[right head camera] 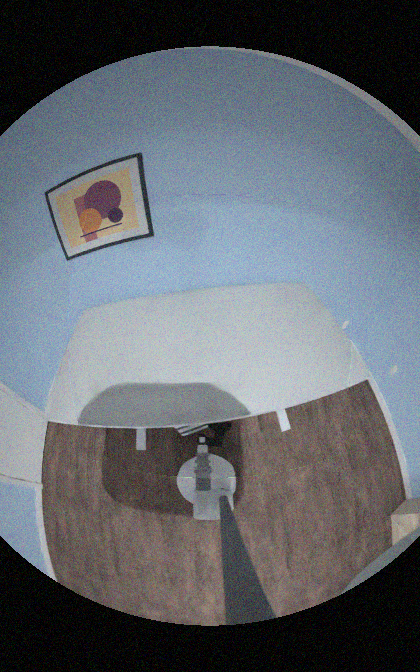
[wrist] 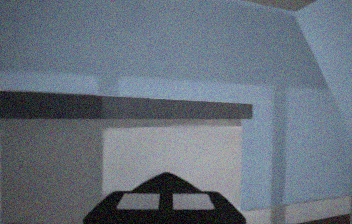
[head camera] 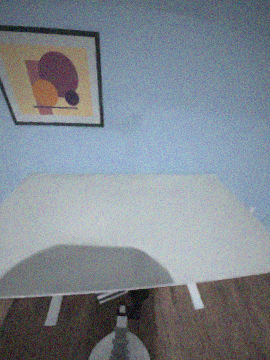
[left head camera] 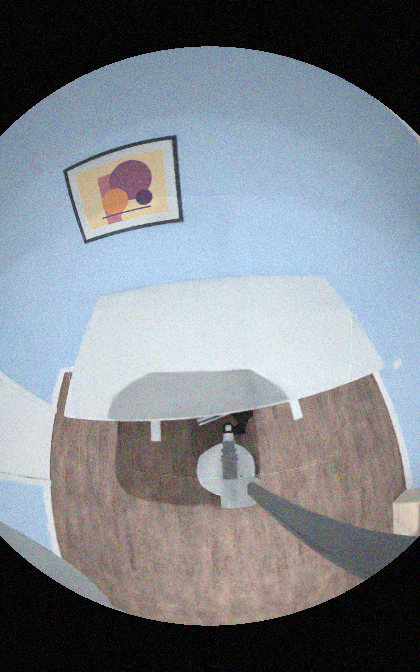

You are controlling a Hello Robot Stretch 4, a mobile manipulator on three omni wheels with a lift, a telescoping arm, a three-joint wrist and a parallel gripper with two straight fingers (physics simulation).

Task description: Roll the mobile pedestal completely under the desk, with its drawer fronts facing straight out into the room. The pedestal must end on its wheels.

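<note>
The white desk (head camera: 125,210) (left head camera: 225,325) (right head camera: 200,340) stands against the blue wall. Beneath its front edge a small pale, dark-striped part of the pedestal (head camera: 113,297) (left head camera: 209,420) (right head camera: 193,429) shows, running at an angle to that edge; the rest is hidden by the desk top. In the wrist view the pedestal (wrist: 172,150) is a pale upright side under a dark top slab, its left part in shadow. My gripper (wrist: 166,187) is shut and empty, low in front of that side; touching or apart, I cannot tell. Drawer fronts and wheels cannot be made out.
Pale desk feet (head camera: 53,310) (head camera: 195,296) stick out at left and right of the pedestal. My round base is in front of the desk. A framed picture (head camera: 60,80) hangs on the wall. A beige box (left head camera: 406,515) (right head camera: 405,525) stands at the far right.
</note>
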